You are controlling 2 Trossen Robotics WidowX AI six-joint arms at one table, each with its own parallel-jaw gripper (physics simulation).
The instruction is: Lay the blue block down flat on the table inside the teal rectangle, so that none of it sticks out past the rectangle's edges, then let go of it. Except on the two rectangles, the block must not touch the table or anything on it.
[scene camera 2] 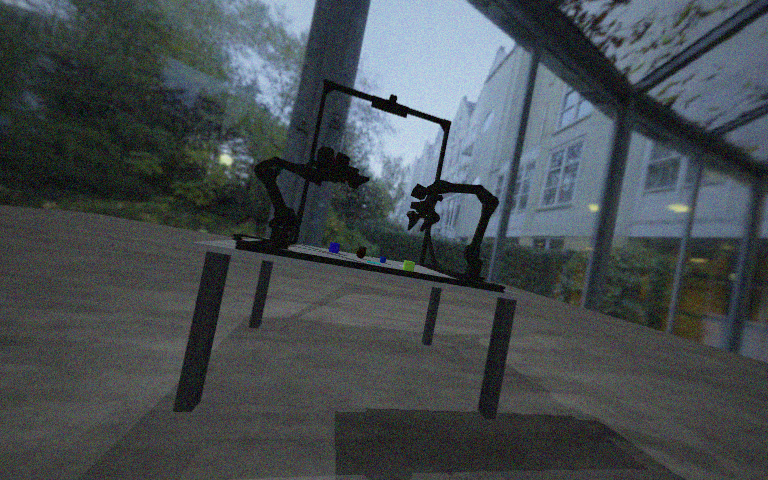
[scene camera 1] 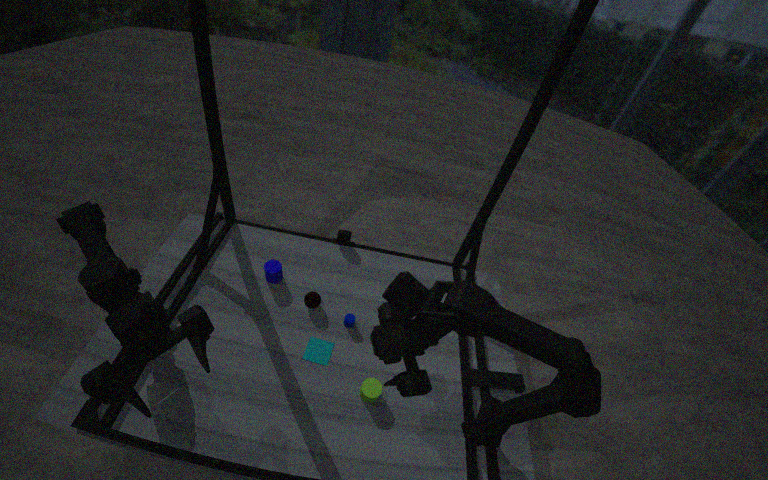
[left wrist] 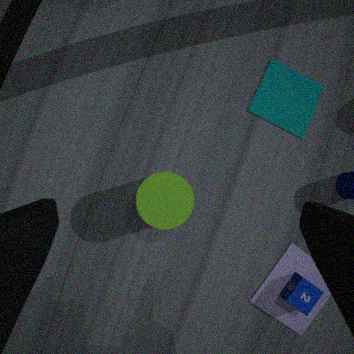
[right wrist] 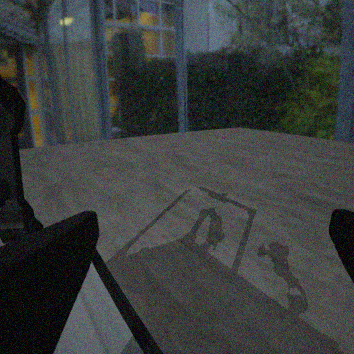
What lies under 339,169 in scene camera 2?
My right gripper.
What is my left gripper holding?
Nothing.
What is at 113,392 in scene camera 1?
My right gripper.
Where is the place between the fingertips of my left gripper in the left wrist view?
181,212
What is my right gripper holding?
Nothing.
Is my right gripper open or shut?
Open.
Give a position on a teal rectangle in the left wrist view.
284,97
